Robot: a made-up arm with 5 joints.
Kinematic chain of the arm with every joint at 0, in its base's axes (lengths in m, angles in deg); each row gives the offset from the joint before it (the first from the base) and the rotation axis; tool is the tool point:
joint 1: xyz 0 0 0.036 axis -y
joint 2: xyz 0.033 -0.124 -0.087 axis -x
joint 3: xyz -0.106 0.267 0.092 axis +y
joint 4: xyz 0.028 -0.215 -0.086 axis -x
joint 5: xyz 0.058 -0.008 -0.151 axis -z
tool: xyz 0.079 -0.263 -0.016
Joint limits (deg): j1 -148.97..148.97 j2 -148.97..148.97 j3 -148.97..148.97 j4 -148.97..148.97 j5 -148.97..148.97
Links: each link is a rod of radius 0.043 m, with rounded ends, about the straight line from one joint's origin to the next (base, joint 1, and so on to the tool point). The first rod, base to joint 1, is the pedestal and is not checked.
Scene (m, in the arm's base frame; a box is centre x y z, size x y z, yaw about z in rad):
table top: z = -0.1
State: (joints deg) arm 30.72 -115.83 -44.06 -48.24 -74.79
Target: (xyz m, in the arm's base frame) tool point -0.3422 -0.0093 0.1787
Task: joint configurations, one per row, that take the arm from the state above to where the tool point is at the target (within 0.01 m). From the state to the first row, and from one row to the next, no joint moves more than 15 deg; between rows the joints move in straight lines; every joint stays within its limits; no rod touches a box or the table.
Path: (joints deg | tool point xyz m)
1: 36.09 -102.62 -49.27 -49.49 -80.49 | 0.2074 -0.4107 0.2489
2: 41.45 -89.40 -54.48 -50.74 -86.19 | 0.1042 -0.4142 0.3030
3: 46.82 -76.19 -59.69 -51.99 -91.89 | -0.0141 -0.3863 0.3381
4: 52.18 -62.98 -64.91 -53.24 -97.59 | -0.1339 -0.3258 0.3447
5: 57.55 -49.76 -70.12 -54.49 -103.29 | -0.2387 -0.2366 0.3183
6: 62.92 -36.55 -75.33 -55.73 -108.99 | -0.3123 -0.1271 0.2604
7: 68.28 -23.34 -80.54 -56.98 -114.69 | -0.3422 -0.0093 0.1787

